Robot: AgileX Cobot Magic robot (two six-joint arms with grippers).
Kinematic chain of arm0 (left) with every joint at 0, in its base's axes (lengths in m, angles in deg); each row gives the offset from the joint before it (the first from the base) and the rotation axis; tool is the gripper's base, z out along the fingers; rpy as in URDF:
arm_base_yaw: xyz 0 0 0.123 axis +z
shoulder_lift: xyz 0 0 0 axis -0.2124 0.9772 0
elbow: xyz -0.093 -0.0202 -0.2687 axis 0.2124 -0.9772 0
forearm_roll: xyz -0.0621 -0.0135 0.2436 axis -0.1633 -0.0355 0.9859
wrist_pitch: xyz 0 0 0 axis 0.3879 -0.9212 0.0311
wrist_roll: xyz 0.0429 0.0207 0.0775 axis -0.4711 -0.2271 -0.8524
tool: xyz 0 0 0 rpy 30.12 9.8 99.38
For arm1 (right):
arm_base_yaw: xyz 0 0 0.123 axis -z
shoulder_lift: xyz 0 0 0 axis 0.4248 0.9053 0
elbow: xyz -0.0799 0.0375 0.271 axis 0.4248 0.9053 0
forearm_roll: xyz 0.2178 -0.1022 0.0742 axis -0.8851 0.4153 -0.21
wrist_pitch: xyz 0 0 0 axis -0.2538 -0.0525 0.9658
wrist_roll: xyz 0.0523 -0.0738 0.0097 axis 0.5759 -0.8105 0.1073
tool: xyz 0 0 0 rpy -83.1 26.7 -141.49
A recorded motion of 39 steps. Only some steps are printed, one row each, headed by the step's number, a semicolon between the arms.
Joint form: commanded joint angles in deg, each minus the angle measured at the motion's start. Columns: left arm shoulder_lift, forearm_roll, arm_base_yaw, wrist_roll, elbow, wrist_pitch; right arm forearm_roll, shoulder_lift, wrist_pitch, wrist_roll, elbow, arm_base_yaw.
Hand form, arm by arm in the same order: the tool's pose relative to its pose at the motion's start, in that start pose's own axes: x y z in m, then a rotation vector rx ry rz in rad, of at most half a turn. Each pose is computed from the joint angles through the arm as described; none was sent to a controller.
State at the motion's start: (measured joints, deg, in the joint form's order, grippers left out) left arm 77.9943 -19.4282 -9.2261 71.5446 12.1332 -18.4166; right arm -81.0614 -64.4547 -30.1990 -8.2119 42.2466 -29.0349
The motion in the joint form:
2: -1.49 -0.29 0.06 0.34 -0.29 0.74; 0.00 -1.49 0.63 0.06 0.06 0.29
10: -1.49 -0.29 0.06 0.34 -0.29 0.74; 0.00 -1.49 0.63 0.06 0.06 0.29
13: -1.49 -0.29 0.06 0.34 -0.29 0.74; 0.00 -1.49 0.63 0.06 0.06 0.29
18: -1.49 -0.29 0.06 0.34 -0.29 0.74; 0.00 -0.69 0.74 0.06 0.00 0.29
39: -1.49 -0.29 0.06 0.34 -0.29 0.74; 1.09 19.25 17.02 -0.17 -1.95 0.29
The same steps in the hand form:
2: 0.0017 -0.0006 -0.0024 0.0035 -0.0339 -0.0062; 0.0012 -0.0001 -0.0034 0.0015 -0.0362 0.0031
10: 0.0017 -0.0006 -0.0024 0.0035 -0.0339 -0.0062; 0.0012 -0.0001 -0.0034 0.0015 -0.0362 0.0031
13: 0.0017 -0.0006 -0.0024 0.0035 -0.0339 -0.0062; 0.0012 -0.0001 -0.0034 0.0015 -0.0362 0.0031
18: 0.0017 -0.0006 -0.0024 0.0035 -0.0339 -0.0062; -0.0003 0.0001 -0.0017 0.0024 -0.0253 0.0032
39: 0.0017 -0.0006 -0.0024 0.0035 -0.0339 -0.0062; -0.0517 0.0030 0.0490 0.0178 0.0034 -0.0148

